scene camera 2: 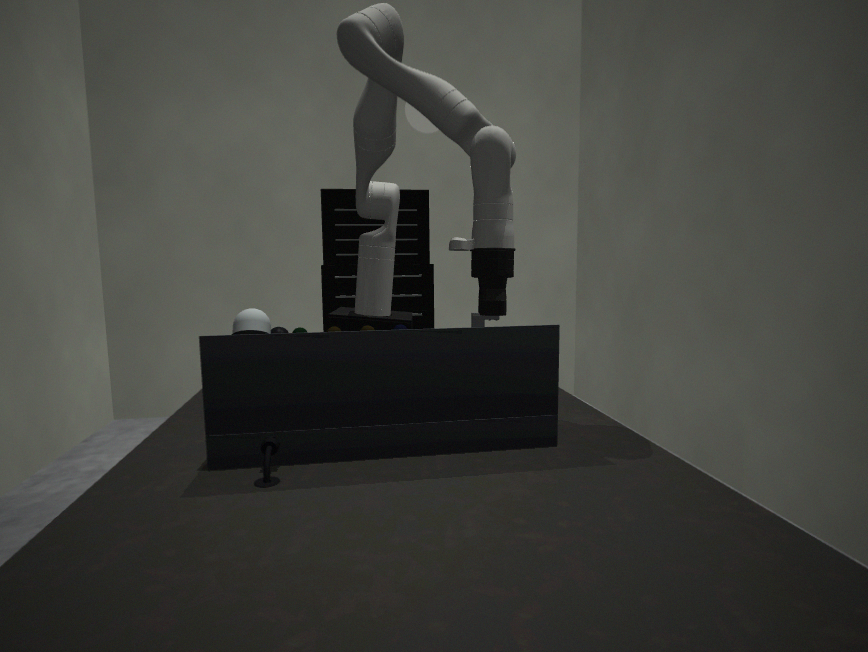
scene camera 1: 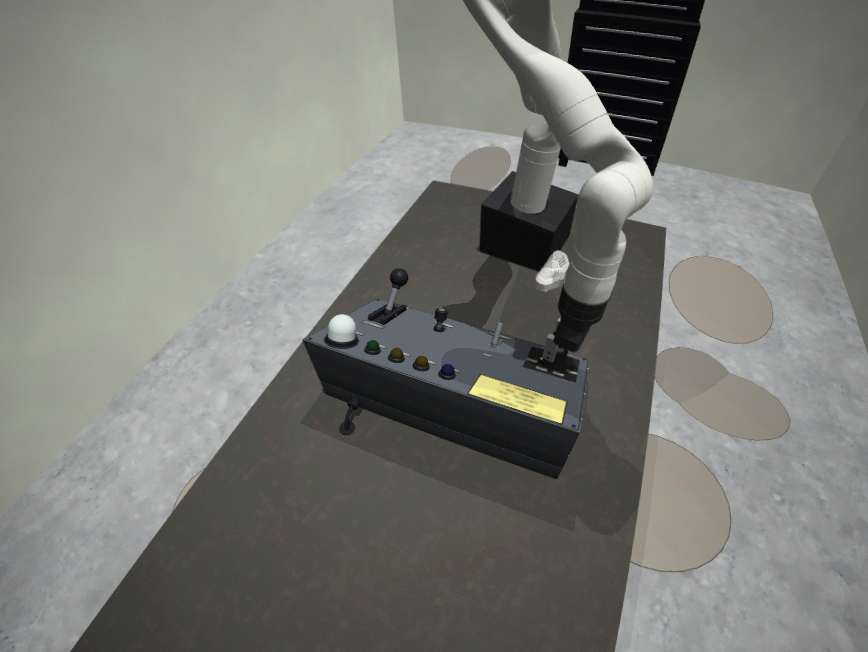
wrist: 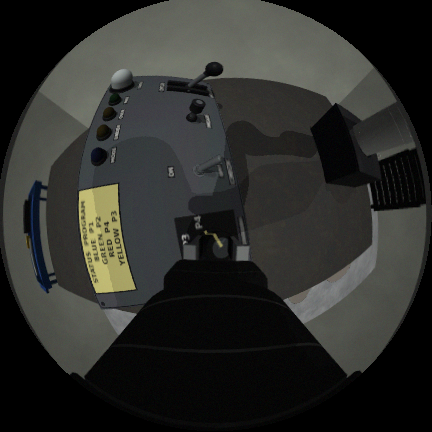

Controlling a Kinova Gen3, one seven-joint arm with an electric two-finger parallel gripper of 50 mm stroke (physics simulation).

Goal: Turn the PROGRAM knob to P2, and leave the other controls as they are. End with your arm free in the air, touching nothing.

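Where they show: gripper, fingertip midpoint: [scene camera 1: 552, 351] [wrist: 215, 243]; arm's base at its link origin: [scene camera 2: 372, 313] [scene camera 1: 528, 203] [wrist: 361, 139].
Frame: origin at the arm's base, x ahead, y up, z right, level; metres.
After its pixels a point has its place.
The dark PROGRAM knob [wrist: 220, 249] {x 0.432, y -0.022, z -0.186 m} sits on a black square plate [wrist: 184, 223] {x 0.477, y -0.035, z -0.146 m} at one end of the console [scene camera 1: 435, 409] {x 0.632, y -0.040, z -0.021 m} [scene camera 2: 378, 386] {x 0.633, y -0.041, z 0.007 m} [wrist: 145, 172] {x 0.523, y -0.015, z -0.065 m}. Its yellow pointer line [wrist: 214, 235] {x 0.437, y -0.020, z -0.167 m} points toward the P4 mark [wrist: 198, 222] {x 0.458, y -0.044, z -0.147 m}. The P3 mark [wrist: 185, 238] {x 0.479, y -0.033, z -0.167 m} is partly visible beside the left finger in the wrist view; P2 does not show on the plate. My gripper [scene camera 1: 562, 354] {x 0.438, y -0.027, z -0.178 m} [wrist: 215, 243] {x 0.438, y -0.027, z -0.178 m} points down with a finger on each side of the knob and is shut on it. In scene camera 2 the console hides the knob and fingertips.
A toggle switch [scene camera 1: 496, 334] {x 0.435, y -0.030, z -0.064 m} [wrist: 209, 165] {x 0.430, y -0.029, z -0.069 m} stands near the gripper. Farther along are a small joystick-like control [scene camera 1: 439, 319] {x 0.449, y -0.022, z 0.053 m} [wrist: 196, 108] {x 0.437, y -0.018, z 0.044 m}, a ball-topped lever [scene camera 1: 398, 277] {x 0.399, y 0.012, z 0.170 m} [wrist: 213, 69] {x 0.390, y 0.005, z 0.159 m}, a white dome [scene camera 1: 341, 328] {x 0.604, y 0.062, z 0.170 m} [scene camera 2: 251, 321] {x 0.614, y 0.054, z 0.178 m} [wrist: 122, 80] {x 0.580, y 0.044, z 0.158 m}, several coloured buttons and a yellow card [scene camera 1: 517, 398] {x 0.594, y 0.023, z -0.153 m} [wrist: 106, 239] {x 0.582, y 0.016, z -0.153 m}.
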